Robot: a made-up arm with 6 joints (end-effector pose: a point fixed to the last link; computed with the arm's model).
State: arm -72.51 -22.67 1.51 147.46 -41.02 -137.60
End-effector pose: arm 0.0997 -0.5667 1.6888 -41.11 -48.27 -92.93
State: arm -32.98 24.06 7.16 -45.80 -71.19 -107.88
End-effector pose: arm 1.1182 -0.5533 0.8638 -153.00 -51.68 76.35
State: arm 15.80 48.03 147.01 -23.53 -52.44 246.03
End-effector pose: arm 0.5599 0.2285 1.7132 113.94 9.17 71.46
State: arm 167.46 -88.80 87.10 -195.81 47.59 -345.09
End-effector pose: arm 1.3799 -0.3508 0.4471 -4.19 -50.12 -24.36
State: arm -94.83 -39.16 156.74 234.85 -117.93 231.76
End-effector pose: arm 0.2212 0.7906 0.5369 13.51 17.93 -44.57
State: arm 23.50 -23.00 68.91 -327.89 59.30 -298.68
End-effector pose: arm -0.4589 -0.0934 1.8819 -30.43 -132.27 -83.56
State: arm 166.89 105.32 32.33 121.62 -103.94 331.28
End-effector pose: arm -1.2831 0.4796 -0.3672 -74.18 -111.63 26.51
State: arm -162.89 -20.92 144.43 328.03 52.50 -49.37
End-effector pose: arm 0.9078 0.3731 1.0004 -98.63 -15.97 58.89
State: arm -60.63 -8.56 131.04 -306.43 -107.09 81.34
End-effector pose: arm -0.3641 0.3129 1.5132 -40.89 32.97 -111.65
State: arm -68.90 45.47 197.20 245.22 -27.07 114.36
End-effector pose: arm 0.0203 0.1919 1.1561 -117.95 -112.10 -5.80
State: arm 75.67 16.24 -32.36 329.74 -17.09 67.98
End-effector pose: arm 0.2360 1.0515 0.4907 -67.13 31.03 94.75
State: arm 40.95 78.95 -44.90 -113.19 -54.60 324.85
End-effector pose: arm 0.3841 0.5446 -0.2949 85.24 103.83 -114.81
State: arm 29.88 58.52 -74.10 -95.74 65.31 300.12
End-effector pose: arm 0.4315 0.0258 0.0895 23.14 0.51 -82.24
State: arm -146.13 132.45 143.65 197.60 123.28 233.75
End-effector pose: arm -1.1252 -0.6904 -0.0170 98.85 76.56 -55.01
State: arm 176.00 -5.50 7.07 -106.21 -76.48 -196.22
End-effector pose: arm -0.8144 -0.1424 1.5114 -72.76 64.85 -95.45
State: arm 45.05 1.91 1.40 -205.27 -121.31 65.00
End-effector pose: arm 0.6260 0.5171 1.4558 -114.01 67.31 -108.23
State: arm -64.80 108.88 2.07 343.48 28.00 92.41
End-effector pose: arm 0.3492 -0.8089 -0.7959 -19.27 93.24 0.06
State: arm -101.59 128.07 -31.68 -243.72 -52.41 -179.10
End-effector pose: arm -0.1618 -0.0355 -0.5955 -75.50 -94.97 121.63
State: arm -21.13 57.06 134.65 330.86 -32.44 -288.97
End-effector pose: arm 0.8983 -0.2875 1.6735 -58.29 -42.13 -24.19
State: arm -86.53 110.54 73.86 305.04 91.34 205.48
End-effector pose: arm -0.0759 -1.6286 -0.0742 40.75 -147.53 38.39
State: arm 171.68 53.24 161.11 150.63 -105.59 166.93
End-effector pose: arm -0.2406 0.1369 1.3484 -155.17 -25.41 49.32
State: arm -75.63 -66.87 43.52 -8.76 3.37 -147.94
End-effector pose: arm -0.2491 0.9647 1.4811 42.52 -62.00 77.72
